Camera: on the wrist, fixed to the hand. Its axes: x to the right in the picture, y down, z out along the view.
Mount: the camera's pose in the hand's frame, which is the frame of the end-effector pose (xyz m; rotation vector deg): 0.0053 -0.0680 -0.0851 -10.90 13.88 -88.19
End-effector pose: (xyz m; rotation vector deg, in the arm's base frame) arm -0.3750 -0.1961 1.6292 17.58 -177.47 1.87
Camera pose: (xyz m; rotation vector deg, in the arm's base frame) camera -0.3646 -0.2618 1.7156 125.68 -105.44 -12.79
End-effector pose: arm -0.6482 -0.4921 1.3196 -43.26 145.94 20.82
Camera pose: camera -0.6433 -0.5813 1.3822 -144.76 79.63 -2.56
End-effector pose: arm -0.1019 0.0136 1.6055 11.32 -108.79 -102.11
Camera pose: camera -0.0834 -0.0725 1.5411 -94.66 58.16 112.75
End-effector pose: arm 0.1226 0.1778 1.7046 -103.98 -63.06 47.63
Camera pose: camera 0.1724 0.1740 1.8016 -38.57 -109.55 -23.66
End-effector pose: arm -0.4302 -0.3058 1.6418 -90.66 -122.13 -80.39
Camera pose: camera -0.5209 -0.3655 1.6523 -25.65 128.13 77.69
